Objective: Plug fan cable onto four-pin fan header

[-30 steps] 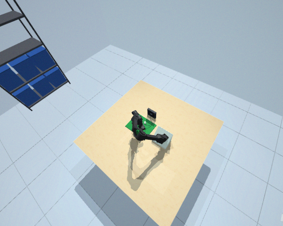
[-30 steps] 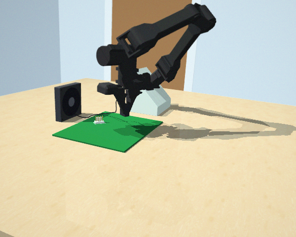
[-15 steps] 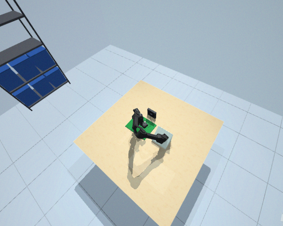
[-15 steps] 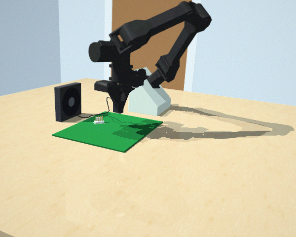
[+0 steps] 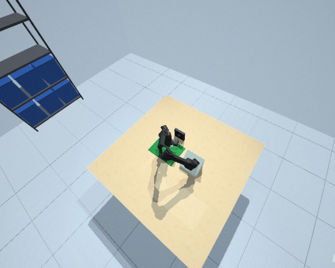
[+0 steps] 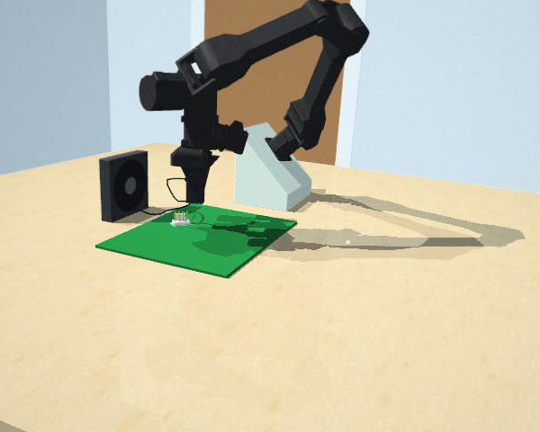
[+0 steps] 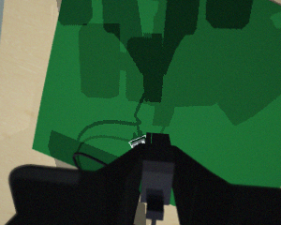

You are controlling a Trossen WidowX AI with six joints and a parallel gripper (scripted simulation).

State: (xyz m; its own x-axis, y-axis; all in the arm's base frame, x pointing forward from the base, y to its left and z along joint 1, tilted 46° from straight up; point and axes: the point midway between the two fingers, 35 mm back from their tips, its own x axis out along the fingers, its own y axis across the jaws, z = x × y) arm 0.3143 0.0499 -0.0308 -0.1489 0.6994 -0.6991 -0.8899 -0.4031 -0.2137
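Right now my gripper tip is 60 mm above the white four-pin fan header and 40 mm to the left of it. From my gripper tip the other things lie so: black fan plug: 10 mm to the right, 10 mm above; then green board: 80 mm below, 30 mm to the left, 10 mm ahead; then black fan: 160 mm to the right, 10 mm ahead.
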